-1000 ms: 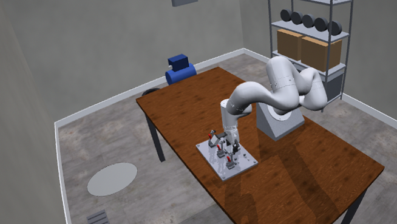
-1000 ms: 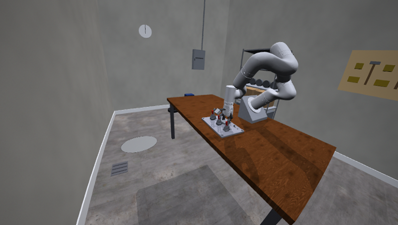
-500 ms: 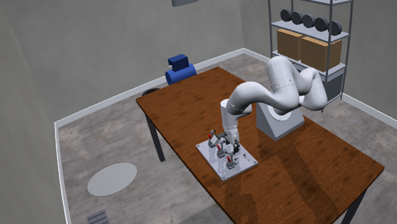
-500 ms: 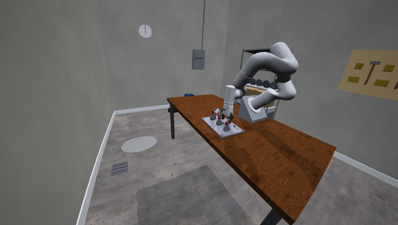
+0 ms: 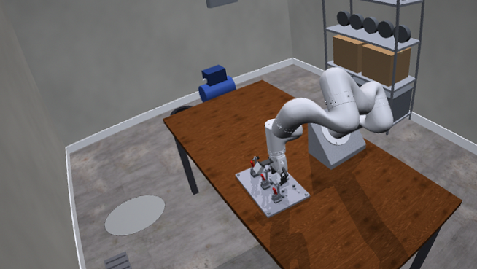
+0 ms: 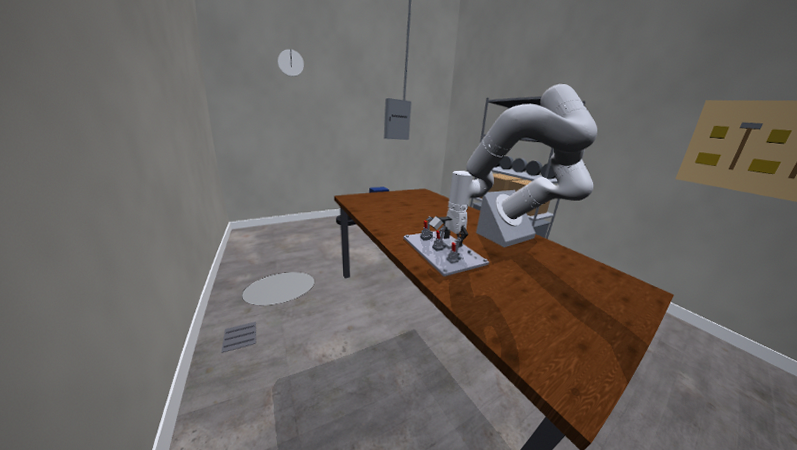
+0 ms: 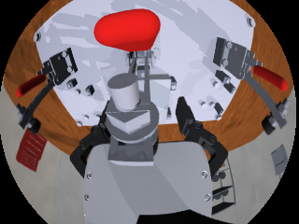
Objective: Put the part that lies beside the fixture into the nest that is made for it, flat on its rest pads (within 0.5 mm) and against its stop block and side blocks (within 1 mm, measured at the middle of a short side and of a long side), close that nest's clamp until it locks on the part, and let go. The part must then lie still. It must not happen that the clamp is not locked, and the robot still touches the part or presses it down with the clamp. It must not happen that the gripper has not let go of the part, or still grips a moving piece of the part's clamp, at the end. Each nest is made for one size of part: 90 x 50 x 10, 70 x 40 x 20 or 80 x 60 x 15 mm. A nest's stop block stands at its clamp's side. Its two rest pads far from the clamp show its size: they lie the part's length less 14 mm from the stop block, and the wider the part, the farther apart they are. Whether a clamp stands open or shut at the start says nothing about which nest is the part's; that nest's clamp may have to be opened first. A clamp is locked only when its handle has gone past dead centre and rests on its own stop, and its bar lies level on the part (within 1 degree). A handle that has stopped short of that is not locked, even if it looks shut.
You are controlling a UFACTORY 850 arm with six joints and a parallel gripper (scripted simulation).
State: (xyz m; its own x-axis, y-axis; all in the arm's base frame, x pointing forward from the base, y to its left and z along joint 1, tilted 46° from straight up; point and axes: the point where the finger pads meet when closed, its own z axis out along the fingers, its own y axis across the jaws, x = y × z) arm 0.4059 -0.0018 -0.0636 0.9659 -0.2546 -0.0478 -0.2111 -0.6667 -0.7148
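My gripper is now 10 mm above the flat grey part. From my hand the other things lie so: grey fixture plate: 50 mm ahead, 40 mm below, 10 mm to the right.
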